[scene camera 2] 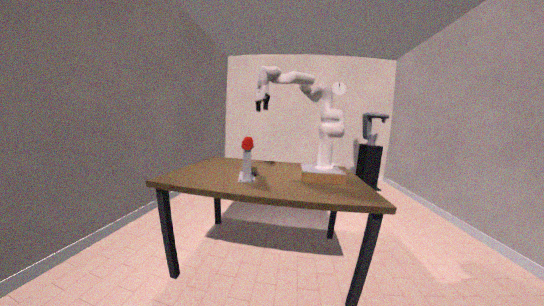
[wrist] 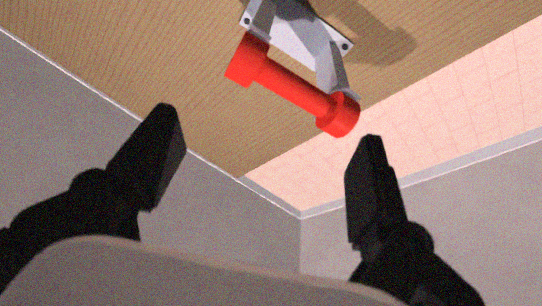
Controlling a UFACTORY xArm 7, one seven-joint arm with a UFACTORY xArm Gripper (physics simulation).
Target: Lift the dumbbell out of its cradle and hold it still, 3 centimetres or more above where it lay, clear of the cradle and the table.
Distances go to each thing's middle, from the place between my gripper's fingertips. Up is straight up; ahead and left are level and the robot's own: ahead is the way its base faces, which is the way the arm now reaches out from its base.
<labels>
The red dumbbell (wrist: pixel 337 114) lies 7 cm ahead of my hand, 8 cm to the left of it and 21 cm below it.
</labels>
